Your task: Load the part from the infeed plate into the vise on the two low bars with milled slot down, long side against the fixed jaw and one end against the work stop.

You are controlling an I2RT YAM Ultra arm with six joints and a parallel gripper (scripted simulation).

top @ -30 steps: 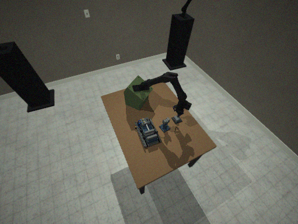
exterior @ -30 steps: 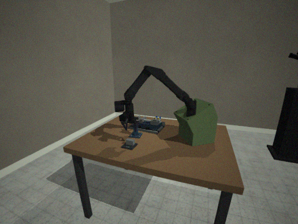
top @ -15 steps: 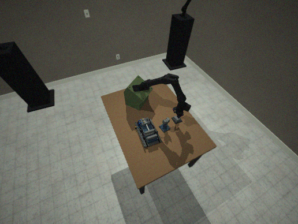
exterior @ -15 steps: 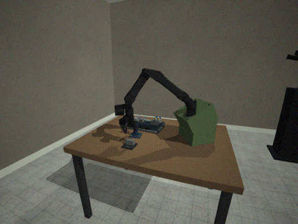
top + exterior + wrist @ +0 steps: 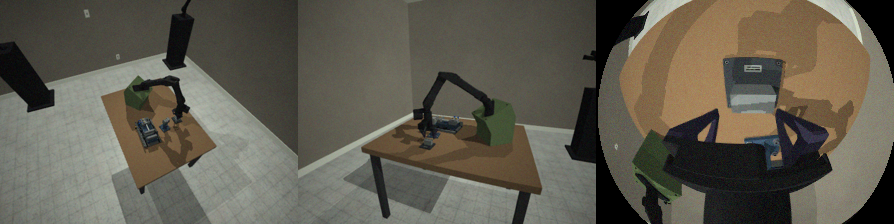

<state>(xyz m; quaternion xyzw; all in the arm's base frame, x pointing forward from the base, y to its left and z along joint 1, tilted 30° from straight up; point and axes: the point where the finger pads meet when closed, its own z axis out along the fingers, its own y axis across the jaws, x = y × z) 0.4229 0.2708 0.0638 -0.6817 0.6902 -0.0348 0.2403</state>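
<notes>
Now: hand 10 mm short of the part and 40 mm above it. From my hand the other things lie so: vise: 40 mm ahead, 350 mm to the right, 20 mm below; infeed plate: 10 mm ahead, 20 mm to the left, 60 mm below.
</notes>
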